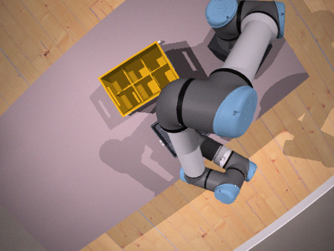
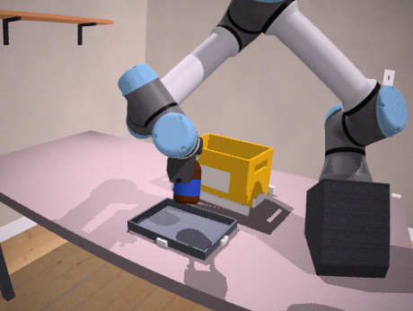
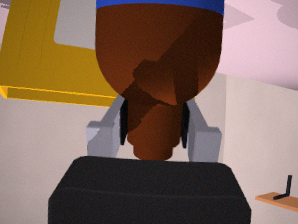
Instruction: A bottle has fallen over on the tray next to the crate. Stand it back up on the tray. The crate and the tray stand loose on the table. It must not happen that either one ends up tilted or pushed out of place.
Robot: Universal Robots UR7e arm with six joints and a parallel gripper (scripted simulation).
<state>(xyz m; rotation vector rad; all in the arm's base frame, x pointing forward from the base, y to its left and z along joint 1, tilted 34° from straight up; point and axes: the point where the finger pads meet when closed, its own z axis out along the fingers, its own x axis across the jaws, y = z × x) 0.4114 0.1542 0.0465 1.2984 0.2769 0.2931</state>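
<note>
Right now my hand is 5 cm above the bottle and 1 cm to the right of it. Also, from my hand: dark grey tray: 19 cm below, 5 cm to the left, 1 cm behind; then yellow crate: 25 cm to the right, 12 cm below, 3 cm behind.
</note>
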